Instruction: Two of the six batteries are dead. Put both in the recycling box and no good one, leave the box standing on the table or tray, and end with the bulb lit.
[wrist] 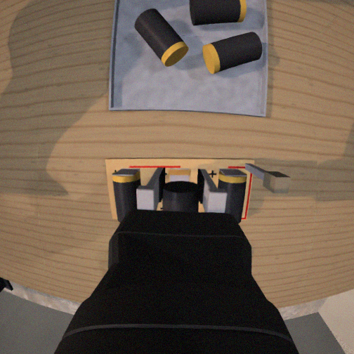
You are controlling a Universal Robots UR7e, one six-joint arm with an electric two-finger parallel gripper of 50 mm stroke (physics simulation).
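Note:
My gripper (180, 178) is shut on the middle battery (181, 191), whose dark end shows between the fingers above the wooden battery board (149, 176). A pale contact block shows on the board just beyond it. One battery (126, 200) stands in the board to the left and another battery (233, 199) to the right, both with yellow bands near their far ends. The bulb (277, 182) at the board's right is grey and unlit. Three more batteries (161, 37) (232, 52) (218, 11) lie in the grey tray. The recycling box does not show.
The grey tray (187, 95) lies beyond the board, with low raised walls. The wooden table (60, 135) surrounds both, and its near edge curves across the lower part of the view. A small dark object (5, 284) shows at the lower left.

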